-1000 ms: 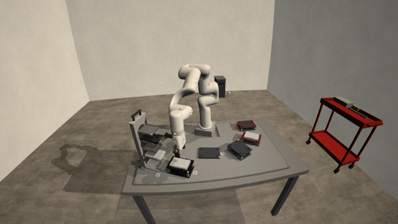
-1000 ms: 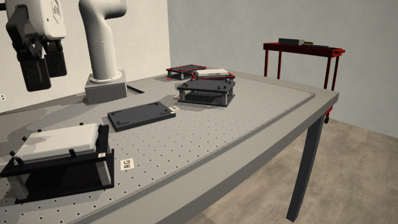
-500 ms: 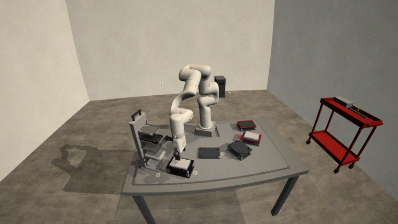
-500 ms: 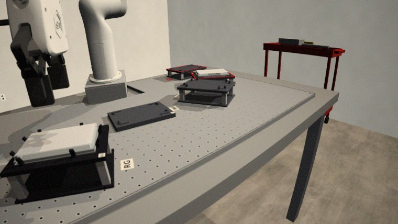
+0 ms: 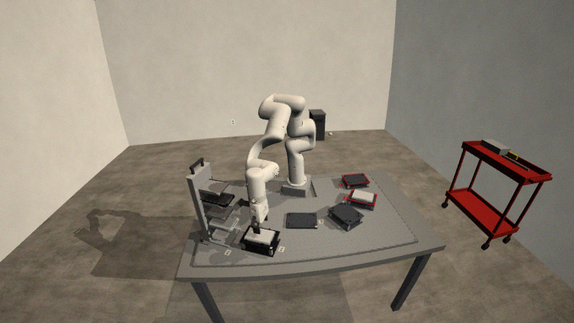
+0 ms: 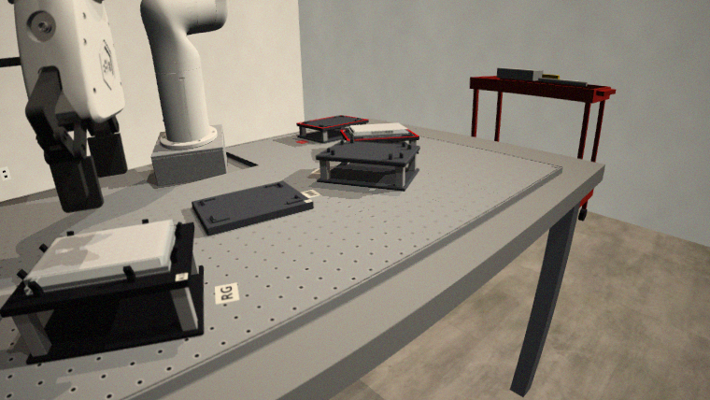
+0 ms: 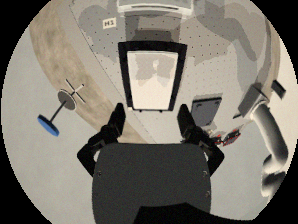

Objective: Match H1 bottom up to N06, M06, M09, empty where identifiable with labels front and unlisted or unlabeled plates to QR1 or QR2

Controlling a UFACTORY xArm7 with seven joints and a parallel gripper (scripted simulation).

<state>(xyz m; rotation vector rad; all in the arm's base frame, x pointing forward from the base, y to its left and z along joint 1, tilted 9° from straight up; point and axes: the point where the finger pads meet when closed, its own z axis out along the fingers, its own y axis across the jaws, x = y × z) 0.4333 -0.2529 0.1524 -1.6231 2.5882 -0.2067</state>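
Now: the black regrip nest RG 8 cm below my hand and 1 cm to the right of it. From my hand the other things lie so: dark plate: 18 cm to the right, 11 cm above, 9 cm behind; plate hotel H1: 25 cm to the right, 12 cm behind, 5 cm above; RG label: 14 cm below, 8 cm to the left, 4 cm ahead.
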